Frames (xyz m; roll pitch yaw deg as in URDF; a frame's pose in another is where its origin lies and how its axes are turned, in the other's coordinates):
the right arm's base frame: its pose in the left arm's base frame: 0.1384 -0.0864 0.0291 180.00 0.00 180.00
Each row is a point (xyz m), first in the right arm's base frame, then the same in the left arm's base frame.
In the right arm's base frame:
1: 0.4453 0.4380 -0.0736
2: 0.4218 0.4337 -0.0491
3: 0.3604 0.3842 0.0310
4: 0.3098 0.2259 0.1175
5: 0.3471 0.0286 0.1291
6: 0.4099 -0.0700 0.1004
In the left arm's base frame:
1: -0.3069 0.3516 0.1027
2: -0.2834 0.3473 0.0782
3: -0.2220 0.2978 -0.0019
4: -0.1714 0.1395 -0.0884
5: -0.2087 -0.0578 -0.1000
6: -0.2715 -0.1564 -0.0713

